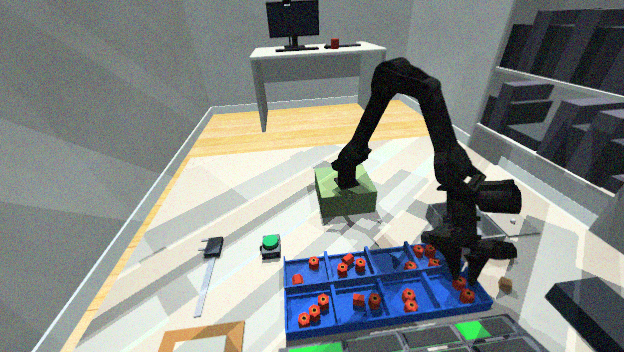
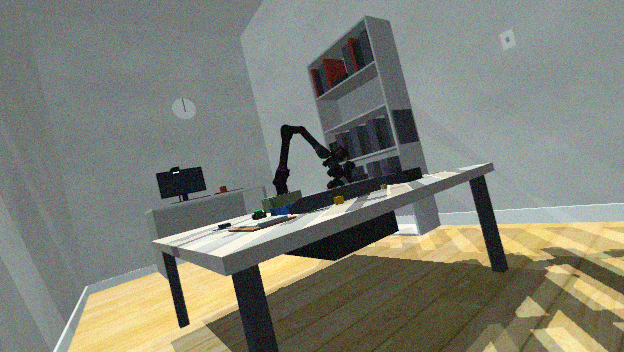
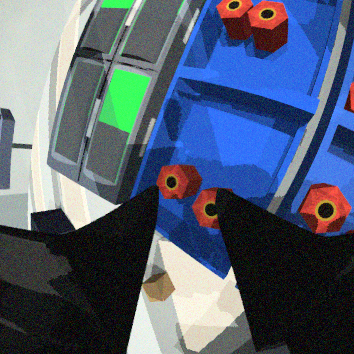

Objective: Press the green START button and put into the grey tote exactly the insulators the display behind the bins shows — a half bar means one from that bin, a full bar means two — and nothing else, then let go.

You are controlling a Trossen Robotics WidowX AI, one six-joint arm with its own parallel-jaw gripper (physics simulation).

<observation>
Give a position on a display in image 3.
162,73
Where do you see a black box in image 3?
55,221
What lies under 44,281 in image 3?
My gripper.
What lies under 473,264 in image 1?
My gripper.
</observation>
